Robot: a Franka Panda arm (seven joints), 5 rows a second.
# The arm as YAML. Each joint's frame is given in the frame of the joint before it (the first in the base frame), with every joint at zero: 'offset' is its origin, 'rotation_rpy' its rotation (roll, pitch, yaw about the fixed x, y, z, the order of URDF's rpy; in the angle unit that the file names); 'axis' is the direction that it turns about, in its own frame. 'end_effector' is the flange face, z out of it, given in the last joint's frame.
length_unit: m
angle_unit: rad
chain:
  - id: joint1
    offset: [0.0, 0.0, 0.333]
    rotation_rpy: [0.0, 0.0, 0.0]
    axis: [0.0, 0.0, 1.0]
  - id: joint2
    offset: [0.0, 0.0, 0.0]
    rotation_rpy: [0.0, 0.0, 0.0]
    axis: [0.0, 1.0, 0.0]
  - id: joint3
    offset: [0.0, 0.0, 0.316]
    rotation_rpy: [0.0, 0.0, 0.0]
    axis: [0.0, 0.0, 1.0]
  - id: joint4
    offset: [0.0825, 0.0, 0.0]
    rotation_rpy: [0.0, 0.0, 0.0]
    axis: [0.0, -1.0, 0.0]
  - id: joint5
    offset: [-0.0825, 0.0, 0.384]
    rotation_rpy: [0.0, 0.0, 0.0]
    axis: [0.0, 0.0, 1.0]
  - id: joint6
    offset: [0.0, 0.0, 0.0]
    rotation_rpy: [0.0, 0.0, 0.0]
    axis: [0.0, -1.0, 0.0]
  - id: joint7
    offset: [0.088, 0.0, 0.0]
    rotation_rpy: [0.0, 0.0, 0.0]
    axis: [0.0, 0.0, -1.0]
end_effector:
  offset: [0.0, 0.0, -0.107]
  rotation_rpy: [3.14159, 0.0, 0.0]
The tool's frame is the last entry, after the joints.
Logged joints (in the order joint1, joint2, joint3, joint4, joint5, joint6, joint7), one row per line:
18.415 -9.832 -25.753 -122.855 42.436 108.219 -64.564
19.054 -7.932 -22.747 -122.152 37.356 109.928 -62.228
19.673 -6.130 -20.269 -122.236 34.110 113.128 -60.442
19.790 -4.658 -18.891 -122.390 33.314 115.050 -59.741
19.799 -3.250 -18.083 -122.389 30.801 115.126 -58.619
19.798 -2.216 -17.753 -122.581 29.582 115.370 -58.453
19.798 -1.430 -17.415 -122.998 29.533 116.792 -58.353
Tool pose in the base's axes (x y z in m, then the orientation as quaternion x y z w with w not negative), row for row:
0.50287 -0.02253 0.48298 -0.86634 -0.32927 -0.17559 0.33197
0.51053 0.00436 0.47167 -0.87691 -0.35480 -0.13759 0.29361
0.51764 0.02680 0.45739 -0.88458 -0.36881 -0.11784 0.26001
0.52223 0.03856 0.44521 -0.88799 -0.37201 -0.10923 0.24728
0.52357 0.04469 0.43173 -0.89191 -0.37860 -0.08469 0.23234
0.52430 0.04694 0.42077 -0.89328 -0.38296 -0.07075 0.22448
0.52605 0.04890 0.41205 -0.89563 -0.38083 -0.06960 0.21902
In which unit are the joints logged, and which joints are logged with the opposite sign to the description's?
The joints are logged in degrees. Opposite sign: none.
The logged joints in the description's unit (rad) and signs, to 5 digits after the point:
0.32140 -0.17160 -0.44947 -2.14422 0.74065 1.88878 -1.12685
0.33256 -0.13844 -0.39701 -2.13195 0.65199 1.91861 -1.08608
0.34336 -0.10699 -0.35376 -2.13342 0.59533 1.97446 -1.05491
0.34540 -0.08130 -0.32971 -2.13611 0.58144 2.00800 -1.04268
0.34556 -0.05672 -0.31561 -2.13609 0.53758 2.00933 -1.02309
0.34554 -0.03868 -0.30985 -2.13944 0.51630 2.01359 -1.02020
0.34554 -0.02496 -0.30395 -2.14672 0.51545 2.03840 -1.01845

